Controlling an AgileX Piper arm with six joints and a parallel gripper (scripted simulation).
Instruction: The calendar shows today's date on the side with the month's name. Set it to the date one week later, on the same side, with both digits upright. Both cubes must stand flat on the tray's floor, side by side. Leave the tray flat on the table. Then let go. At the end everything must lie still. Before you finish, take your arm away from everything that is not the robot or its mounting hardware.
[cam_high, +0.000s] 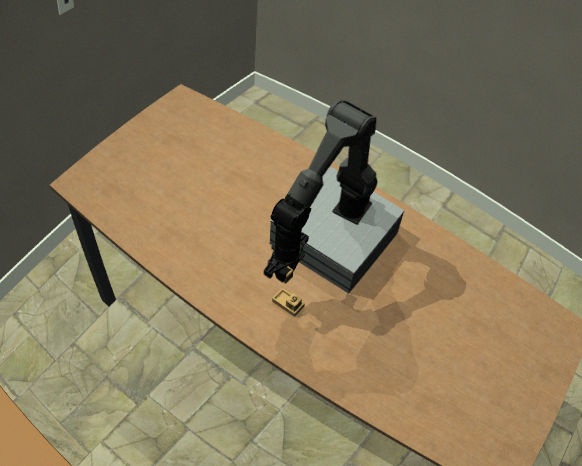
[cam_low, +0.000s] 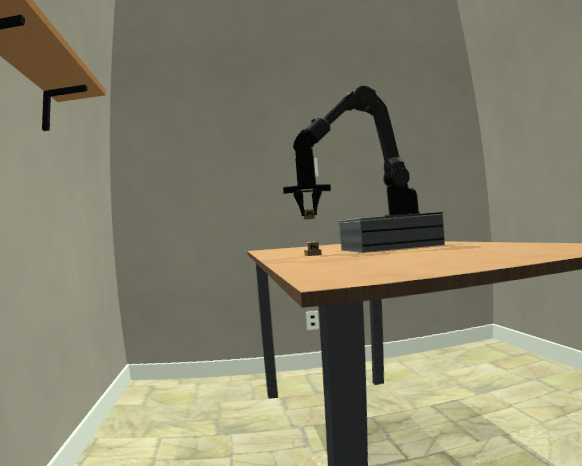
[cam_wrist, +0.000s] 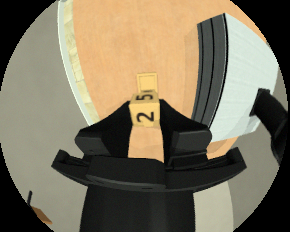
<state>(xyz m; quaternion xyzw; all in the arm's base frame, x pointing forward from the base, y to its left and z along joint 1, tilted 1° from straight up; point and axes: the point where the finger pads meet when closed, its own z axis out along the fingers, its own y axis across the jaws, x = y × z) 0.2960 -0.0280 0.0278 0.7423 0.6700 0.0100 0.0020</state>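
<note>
Right now the digit cube is 10 cm below my hand and 3 cm to the left of it. The rest, counted from my hand: tan calendar tray: 12 cm below, 2 cm to the left; then wooden cube: right at my hand.
</note>
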